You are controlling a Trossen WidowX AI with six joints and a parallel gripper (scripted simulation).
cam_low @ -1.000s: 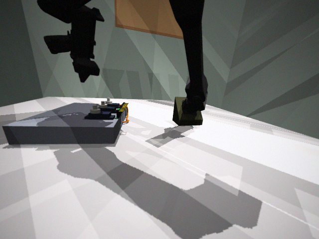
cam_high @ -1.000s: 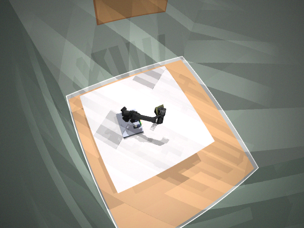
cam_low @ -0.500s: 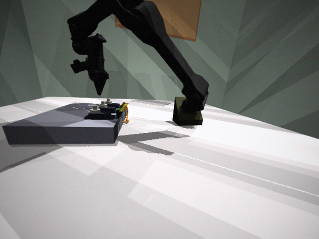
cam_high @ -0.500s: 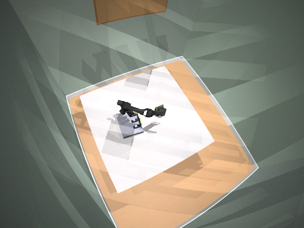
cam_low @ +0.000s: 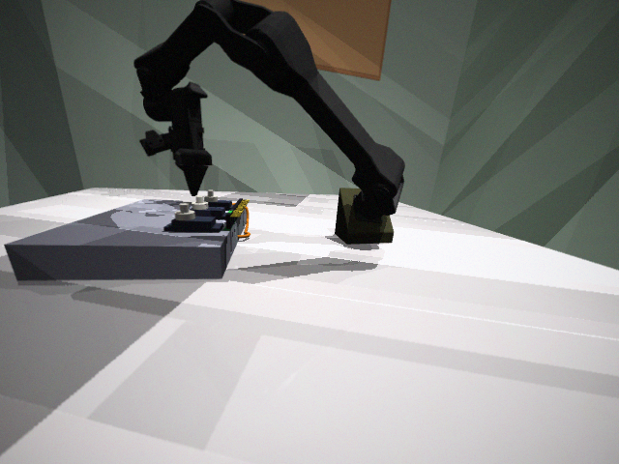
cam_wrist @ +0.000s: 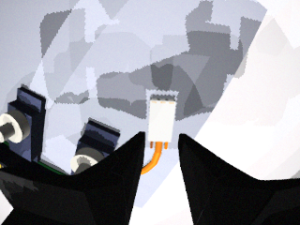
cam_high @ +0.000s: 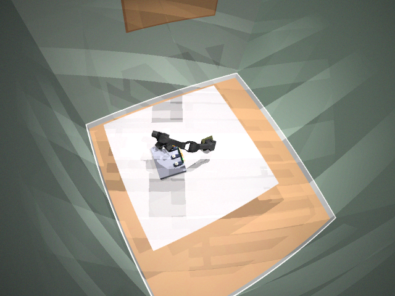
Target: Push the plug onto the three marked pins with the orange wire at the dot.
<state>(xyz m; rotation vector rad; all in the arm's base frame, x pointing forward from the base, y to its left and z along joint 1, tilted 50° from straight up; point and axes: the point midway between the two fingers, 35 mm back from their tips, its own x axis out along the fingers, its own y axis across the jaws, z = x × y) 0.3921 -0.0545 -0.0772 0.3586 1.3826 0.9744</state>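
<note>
Right now my gripper tip is 11 cm past the green band and 17 cm to the right of it. The rest, counted from my gripper tip: dot: 11 cm behind, 17 cm to the left; holder: 5 cm ahead, 12 cm to the left, 4 cm below.
</note>
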